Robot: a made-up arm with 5 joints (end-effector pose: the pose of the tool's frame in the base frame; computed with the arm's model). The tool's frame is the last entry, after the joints.
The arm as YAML. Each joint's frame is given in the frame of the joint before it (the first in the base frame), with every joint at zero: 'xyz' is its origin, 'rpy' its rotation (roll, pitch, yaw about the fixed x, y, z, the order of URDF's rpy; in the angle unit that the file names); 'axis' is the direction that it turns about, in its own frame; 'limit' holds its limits. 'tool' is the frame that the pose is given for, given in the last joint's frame.
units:
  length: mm
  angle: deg
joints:
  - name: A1
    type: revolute
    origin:
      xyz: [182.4, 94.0, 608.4]
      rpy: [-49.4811, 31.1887, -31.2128]
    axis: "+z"
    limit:
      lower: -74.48
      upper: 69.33
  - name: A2
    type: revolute
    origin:
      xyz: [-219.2, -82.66, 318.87]
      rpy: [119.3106, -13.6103, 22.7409]
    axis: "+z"
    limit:
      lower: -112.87
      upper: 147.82
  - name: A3
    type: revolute
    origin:
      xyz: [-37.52, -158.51, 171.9]
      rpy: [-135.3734, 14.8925, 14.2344]
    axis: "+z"
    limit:
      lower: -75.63
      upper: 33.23
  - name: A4
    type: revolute
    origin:
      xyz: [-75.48, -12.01, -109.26]
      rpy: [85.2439, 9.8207, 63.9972]
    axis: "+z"
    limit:
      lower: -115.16
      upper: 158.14
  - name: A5
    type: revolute
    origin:
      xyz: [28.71, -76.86, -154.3]
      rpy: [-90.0, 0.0, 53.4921]
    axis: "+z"
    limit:
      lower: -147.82
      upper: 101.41
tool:
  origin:
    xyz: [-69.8, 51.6, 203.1]
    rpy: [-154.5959, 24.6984, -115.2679]
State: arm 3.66 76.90 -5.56 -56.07 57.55
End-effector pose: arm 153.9 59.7 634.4 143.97 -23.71 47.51
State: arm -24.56 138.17 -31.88 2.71 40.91
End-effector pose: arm 565.1 -60.8 882.1 51.75 47.20 160.65
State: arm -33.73 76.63 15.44 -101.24 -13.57
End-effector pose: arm 185.2 76.3 550.5 42.46 -65.20 106.94
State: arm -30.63 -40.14 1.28 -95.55 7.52
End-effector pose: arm -155.4 421.2 1022.6 86.14 -36.56 -29.28
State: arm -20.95 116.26 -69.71 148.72 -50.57
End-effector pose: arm 703.2 138.2 1060.0 -60.63 -143.21 7.35
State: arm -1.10 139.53 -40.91 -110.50 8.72
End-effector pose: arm 603.3 290.9 916.9 -19.95 107.85 -87.99
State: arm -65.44 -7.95 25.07 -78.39 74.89
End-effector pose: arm -56.7 452.9 743.5 78.17 -30.32 -72.17
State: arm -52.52 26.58 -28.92 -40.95 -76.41
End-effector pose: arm 39.6 257.8 446.5 -15.45 81.79 -132.47
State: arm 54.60 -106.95 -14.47 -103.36 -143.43
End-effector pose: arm 479.1 -242.2 1191.6 -172.21 27.14 -39.43
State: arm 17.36 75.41 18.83 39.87 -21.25
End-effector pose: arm 251.9 -197.6 534.1 -94.71 -6.48 -2.59
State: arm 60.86 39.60 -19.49 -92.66 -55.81
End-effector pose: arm 8.5 107.0 686.3 -117.83 112.79 -50.15
